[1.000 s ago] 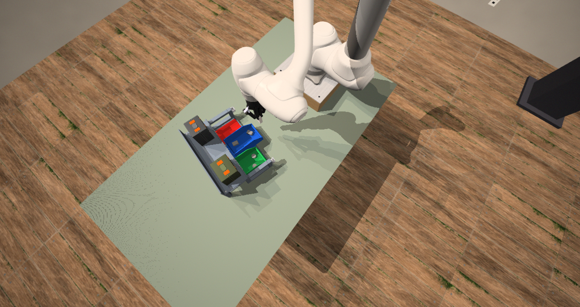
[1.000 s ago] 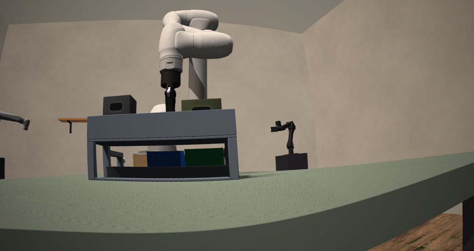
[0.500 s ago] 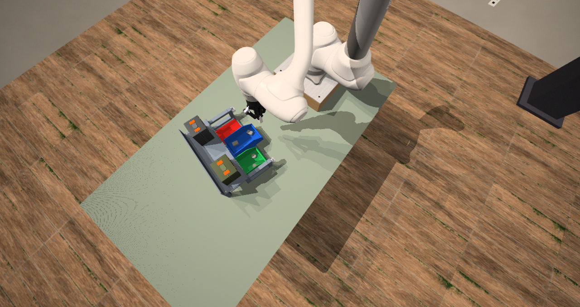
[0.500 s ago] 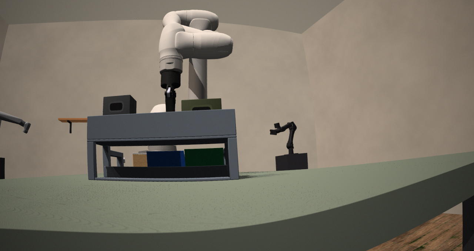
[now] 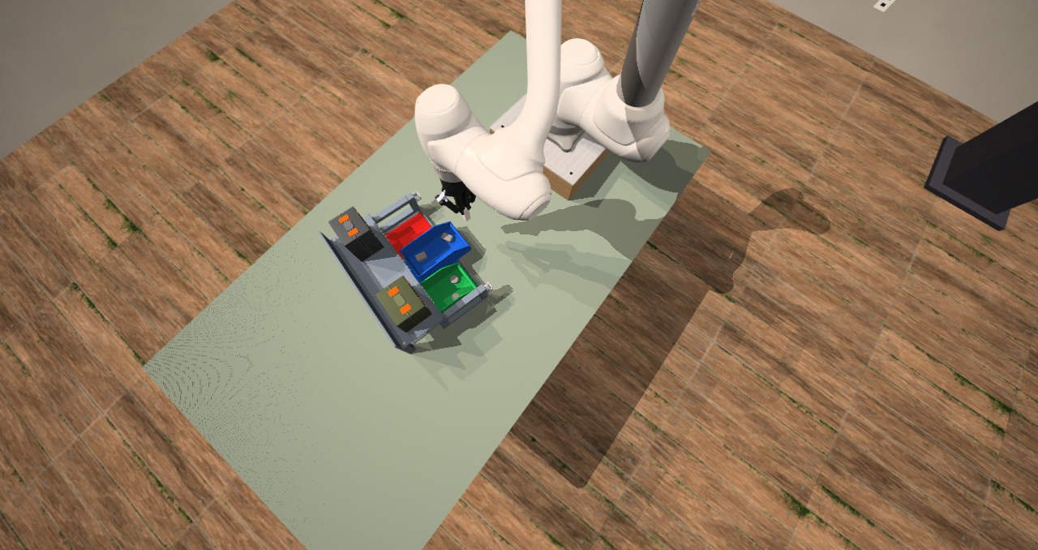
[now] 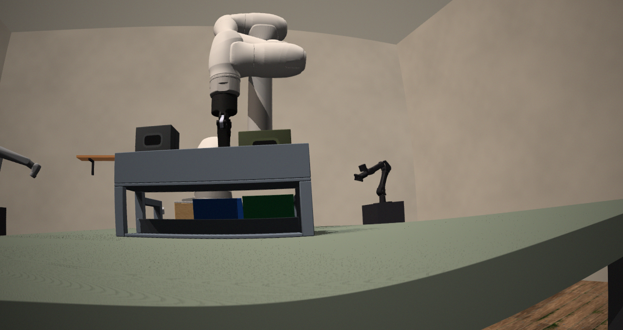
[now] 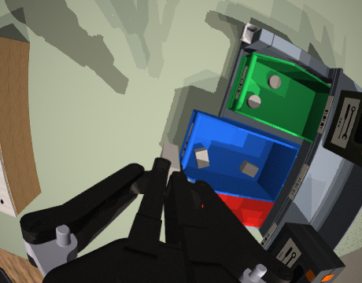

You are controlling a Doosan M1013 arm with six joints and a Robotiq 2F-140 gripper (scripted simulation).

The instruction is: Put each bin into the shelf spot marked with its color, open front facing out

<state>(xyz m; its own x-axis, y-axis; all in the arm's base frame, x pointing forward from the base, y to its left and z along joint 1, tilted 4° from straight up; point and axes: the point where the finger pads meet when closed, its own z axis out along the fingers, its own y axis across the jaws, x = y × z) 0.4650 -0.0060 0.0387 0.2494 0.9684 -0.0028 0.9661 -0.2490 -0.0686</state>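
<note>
The blue bin is 110 mm ahead of my hand, 30 mm to the right of it and 110 mm below it. The rest, counted from my hand: black box (230 mm ahead, 180 mm to the right); olive box (290 mm ahead, 50 mm to the left, 10 mm below); green bin (200 mm ahead, 70 mm to the left, 120 mm below).
</note>
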